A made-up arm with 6 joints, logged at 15 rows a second.
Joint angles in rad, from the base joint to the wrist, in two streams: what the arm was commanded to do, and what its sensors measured. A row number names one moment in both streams.
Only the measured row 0 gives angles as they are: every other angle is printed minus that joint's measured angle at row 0.
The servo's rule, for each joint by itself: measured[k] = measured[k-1] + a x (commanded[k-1-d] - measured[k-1]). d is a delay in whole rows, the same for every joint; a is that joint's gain. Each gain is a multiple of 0.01, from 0.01 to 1. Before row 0 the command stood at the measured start. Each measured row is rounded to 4 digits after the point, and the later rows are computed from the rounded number. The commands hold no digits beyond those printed.
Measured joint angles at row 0:
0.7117, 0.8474, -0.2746, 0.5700, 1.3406, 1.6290
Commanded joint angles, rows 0 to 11:
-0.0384, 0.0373, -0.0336, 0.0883, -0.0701, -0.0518
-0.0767, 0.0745, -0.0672, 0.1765, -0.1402, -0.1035
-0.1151, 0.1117, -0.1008, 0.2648, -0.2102, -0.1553
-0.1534, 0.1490, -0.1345, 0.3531, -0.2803, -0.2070
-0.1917, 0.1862, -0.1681, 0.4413, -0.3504, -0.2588
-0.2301, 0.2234, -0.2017, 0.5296, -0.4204, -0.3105
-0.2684, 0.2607, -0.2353, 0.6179, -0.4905, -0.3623
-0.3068, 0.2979, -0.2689, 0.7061, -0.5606, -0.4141
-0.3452, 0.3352, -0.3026, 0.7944, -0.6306, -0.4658
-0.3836, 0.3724, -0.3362, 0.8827, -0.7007, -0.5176
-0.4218, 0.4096, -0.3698, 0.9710, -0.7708, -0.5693
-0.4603, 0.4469, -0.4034, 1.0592, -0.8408, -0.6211
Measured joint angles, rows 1 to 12:
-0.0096, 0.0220, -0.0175, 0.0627, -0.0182, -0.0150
-0.0264, 0.0530, -0.0433, 0.1435, -0.0499, -0.0407
-0.0486, 0.0876, -0.0732, 0.2296, -0.0916, -0.0739
-0.0748, 0.1238, -0.1051, 0.3173, -0.1407, -0.1125
-0.1040, 0.1606, -0.1379, 0.4053, -0.1952, -0.1549
-0.1355, 0.1977, -0.1711, 0.4936, -0.2538, -0.2000
-0.1687, 0.2349, -0.2045, 0.5819, -0.3153, -0.2471
-0.2032, 0.2721, -0.2380, 0.6701, -0.3791, -0.2955
-0.2387, 0.3093, -0.2716, 0.7584, -0.4445, -0.3449
-0.2749, 0.3465, -0.3052, 0.8467, -0.5111, -0.3950
-0.3116, 0.3837, -0.3388, 0.9350, -0.5786, -0.4455
-0.3488, 0.4210, -0.3724, 1.0232, -0.6468, -0.4964
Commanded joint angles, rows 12 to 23:
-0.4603, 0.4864, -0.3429, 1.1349, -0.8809, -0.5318
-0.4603, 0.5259, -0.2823, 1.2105, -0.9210, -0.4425
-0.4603, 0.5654, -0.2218, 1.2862, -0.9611, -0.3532
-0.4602, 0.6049, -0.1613, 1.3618, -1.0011, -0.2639
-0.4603, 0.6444, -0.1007, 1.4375, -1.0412, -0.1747
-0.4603, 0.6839, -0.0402, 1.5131, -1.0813, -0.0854
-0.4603, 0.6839, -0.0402, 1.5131, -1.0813, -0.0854
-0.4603, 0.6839, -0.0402, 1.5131, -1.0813, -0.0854
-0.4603, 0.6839, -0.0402, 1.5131, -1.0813, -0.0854
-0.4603, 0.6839, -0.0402, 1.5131, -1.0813, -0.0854
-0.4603, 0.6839, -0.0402, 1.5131, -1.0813, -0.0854
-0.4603, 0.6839, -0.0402, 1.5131, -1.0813, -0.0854
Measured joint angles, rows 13 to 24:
-0.3767, 0.4596, -0.3571, 1.1025, -0.7077, -0.5067
-0.3976, 0.4987, -0.3182, 1.1792, -0.7632, -0.4881
-0.4133, 0.5381, -0.2681, 1.2552, -0.8147, -0.4490
-0.4250, 0.5775, -0.2126, 1.3309, -0.8632, -0.3953
-0.4338, 0.6170, -0.1544, 1.4066, -0.9095, -0.3313
-0.4404, 0.6565, -0.0950, 1.4822, -0.9542, -0.2600
-0.4454, 0.6727, -0.0665, 1.5041, -0.9872, -0.2094
-0.4491, 0.6793, -0.0528, 1.5105, -1.0117, -0.1734
-0.4519, 0.6820, -0.0462, 1.5123, -1.0298, -0.1479
-0.4540, 0.6831, -0.0431, 1.5129, -1.0432, -0.1298
-0.4556, 0.6836, -0.0416, 1.5130, -1.0531, -0.1169
-0.4568, 0.6838, -0.0409, 1.5131, -1.0604, -0.1078

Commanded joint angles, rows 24 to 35:
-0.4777, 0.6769, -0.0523, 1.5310, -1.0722, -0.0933
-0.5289, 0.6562, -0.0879, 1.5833, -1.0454, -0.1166
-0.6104, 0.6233, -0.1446, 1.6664, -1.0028, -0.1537
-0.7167, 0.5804, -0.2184, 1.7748, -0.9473, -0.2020
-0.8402, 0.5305, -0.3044, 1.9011, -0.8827, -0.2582
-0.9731, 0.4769, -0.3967, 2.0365, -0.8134, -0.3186
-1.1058, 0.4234, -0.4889, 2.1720, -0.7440, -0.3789
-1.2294, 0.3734, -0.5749, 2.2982, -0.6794, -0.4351
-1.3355, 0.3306, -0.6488, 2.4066, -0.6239, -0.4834
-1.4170, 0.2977, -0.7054, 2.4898, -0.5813, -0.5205
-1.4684, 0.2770, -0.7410, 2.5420, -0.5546, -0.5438
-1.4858, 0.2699, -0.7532, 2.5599, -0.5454, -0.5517
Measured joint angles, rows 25 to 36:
-0.4620, 0.6797, -0.0468, 1.5258, -1.0635, -0.1036
-0.4787, 0.6658, -0.0682, 1.5666, -1.0588, -0.1074
-0.5116, 0.6407, -0.1079, 1.6375, -1.0442, -0.1208
-0.5629, 0.6051, -0.1654, 1.7350, -1.0190, -0.1443
-0.6322, 0.5611, -0.2377, 1.8529, -0.9836, -0.1773
-0.7174, 0.5114, -0.3204, 1.9833, -0.9393, -0.2183
-0.8145, 0.4595, -0.4080, 2.1173, -0.8885, -0.2649
-0.9182, 0.4087, -0.4948, 2.2457, -0.8341, -0.3143
-1.0225, 0.3626, -0.5749, 2.3599, -0.7794, -0.3633
-1.1211, 0.3243, -0.6428, 2.4521, -0.7279, -0.4089
-1.2079, 0.2964, -0.6939, 2.5159, -0.6828, -0.4480
-1.2774, 0.2808, -0.7247, 2.5471, -0.6471, -0.4781

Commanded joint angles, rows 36 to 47:
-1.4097, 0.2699, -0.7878, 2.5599, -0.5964, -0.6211
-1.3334, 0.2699, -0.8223, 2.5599, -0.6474, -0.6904
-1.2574, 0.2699, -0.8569, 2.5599, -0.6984, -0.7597
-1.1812, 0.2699, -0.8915, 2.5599, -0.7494, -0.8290
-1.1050, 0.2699, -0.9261, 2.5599, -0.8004, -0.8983
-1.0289, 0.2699, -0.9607, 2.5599, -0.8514, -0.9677
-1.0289, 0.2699, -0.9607, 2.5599, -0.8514, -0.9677
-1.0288, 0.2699, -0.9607, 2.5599, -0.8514, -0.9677
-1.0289, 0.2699, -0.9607, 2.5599, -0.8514, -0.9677
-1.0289, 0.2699, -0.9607, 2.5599, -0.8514, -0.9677
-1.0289, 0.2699, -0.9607, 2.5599, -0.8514, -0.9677
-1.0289, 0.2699, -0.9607, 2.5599, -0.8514, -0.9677
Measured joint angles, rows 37 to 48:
-1.3105, 0.2744, -0.7575, 2.5562, -0.6339, -0.5196
-1.3162, 0.2717, -0.7912, 2.5588, -0.6374, -0.5691
-1.3015, 0.2706, -0.8254, 2.5596, -0.6533, -0.6244
-1.2714, 0.2702, -0.8598, 2.5598, -0.6783, -0.6837
-1.2298, 0.2700, -0.8943, 2.5599, -0.7100, -0.7459
-1.1796, 0.2699, -0.9288, 2.5599, -0.7468, -0.8102
-1.1419, 0.2699, -0.9454, 2.5599, -0.7740, -0.8559
-1.1136, 0.2699, -0.9534, 2.5599, -0.7941, -0.8883
-1.0924, 0.2699, -0.9572, 2.5599, -0.8090, -0.9113
-1.0765, 0.2699, -0.9590, 2.5599, -0.8200, -0.9277
-1.0646, 0.2699, -0.9599, 2.5599, -0.8282, -0.9393
-1.0557, 0.2699, -0.9603, 2.5599, -0.8342, -0.9475

